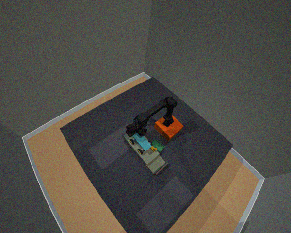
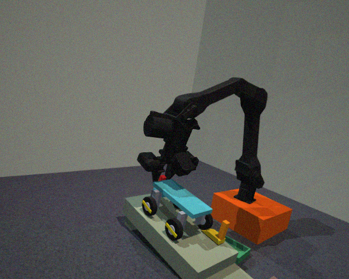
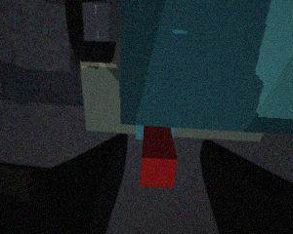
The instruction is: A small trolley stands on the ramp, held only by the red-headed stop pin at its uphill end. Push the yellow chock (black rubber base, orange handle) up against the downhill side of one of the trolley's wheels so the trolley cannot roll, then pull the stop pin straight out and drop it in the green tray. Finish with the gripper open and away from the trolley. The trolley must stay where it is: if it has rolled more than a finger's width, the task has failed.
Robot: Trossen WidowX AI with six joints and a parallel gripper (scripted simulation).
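The red-headed stop pin lies 10 mm below my gripper tip. From my gripper tip the other things lie so: trolley (100 mm to the left, 40 mm ahead, 30 mm below); yellow chock (210 mm to the left, 60 mm below); green tray (220 mm to the left, 150 mm below, 70 mm behind).
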